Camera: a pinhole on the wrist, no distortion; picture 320 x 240 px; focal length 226.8 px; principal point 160.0 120.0 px. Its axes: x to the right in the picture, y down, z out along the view. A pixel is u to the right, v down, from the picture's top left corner.
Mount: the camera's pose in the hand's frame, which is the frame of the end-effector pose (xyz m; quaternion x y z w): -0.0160 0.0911 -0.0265 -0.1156 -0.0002 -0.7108 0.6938
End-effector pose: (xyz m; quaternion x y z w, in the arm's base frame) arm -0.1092 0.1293 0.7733 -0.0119 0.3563 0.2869 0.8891
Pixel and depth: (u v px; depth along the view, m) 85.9 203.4 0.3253
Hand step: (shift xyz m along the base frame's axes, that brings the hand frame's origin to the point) 0.1234 0.3392 0.1335
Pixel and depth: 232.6 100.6 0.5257
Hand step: 0.3341 0.1389 0.3745
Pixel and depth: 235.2 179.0 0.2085
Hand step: 0.1253 0.1215 0.0981
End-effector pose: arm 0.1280 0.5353 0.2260 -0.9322 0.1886 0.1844 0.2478
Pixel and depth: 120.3 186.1 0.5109
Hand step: -0.0359 -0.0326 -0.5444
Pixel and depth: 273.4 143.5 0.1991
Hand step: -0.0249 0.0671 -0.1711
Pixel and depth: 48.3 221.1 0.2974
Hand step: -0.0357 -0.1517 -0.3575
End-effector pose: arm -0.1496 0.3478 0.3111 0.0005 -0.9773 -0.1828 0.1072
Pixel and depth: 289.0 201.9 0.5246
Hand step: -0.3582 0.0519 -0.4496
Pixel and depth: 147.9 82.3 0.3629
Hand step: -0.0479 0.2790 -0.2455
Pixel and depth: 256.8 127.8 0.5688
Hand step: -0.2124 0.1438 -0.5142
